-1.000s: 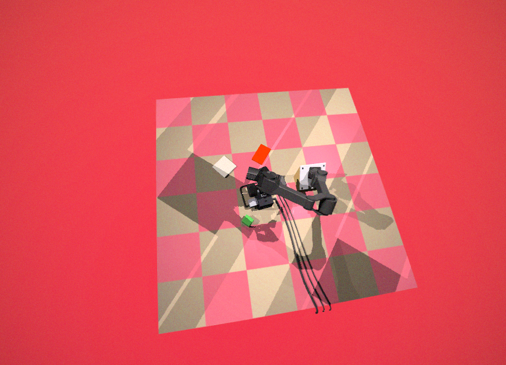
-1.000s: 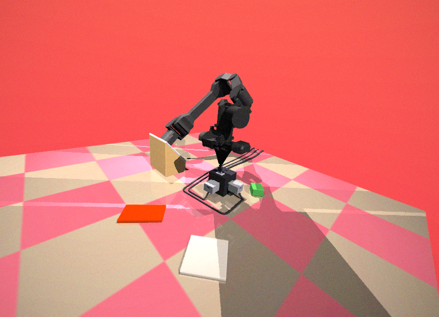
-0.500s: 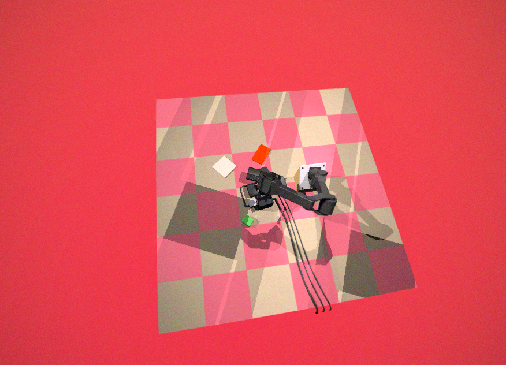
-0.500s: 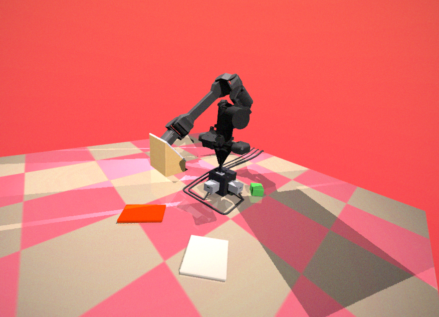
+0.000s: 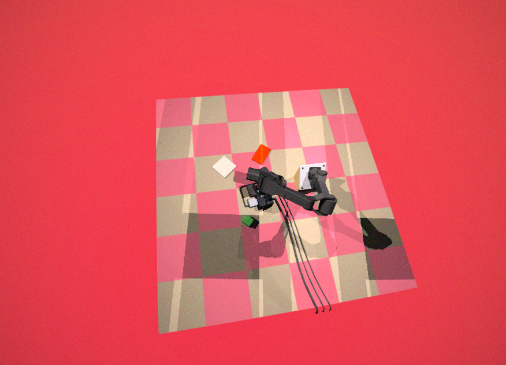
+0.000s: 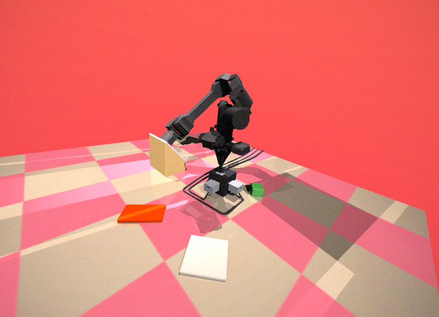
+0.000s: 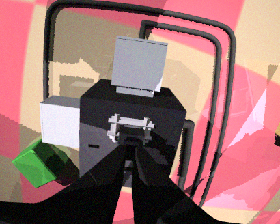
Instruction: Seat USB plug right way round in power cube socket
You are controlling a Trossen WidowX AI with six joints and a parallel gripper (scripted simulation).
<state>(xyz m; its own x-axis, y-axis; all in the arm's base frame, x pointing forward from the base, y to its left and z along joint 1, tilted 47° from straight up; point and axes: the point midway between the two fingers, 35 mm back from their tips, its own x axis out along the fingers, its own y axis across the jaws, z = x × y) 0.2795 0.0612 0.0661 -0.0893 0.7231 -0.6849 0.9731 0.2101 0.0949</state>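
Right now my gripper tip is 20 mm above the dark USB plug. Also, from my gripper tip: metal-framed socket 40 mm below; orange plate 270 mm to the right, 110 mm below, 20 mm behind; green block 120 mm to the left, 100 mm below, 90 mm ahead.
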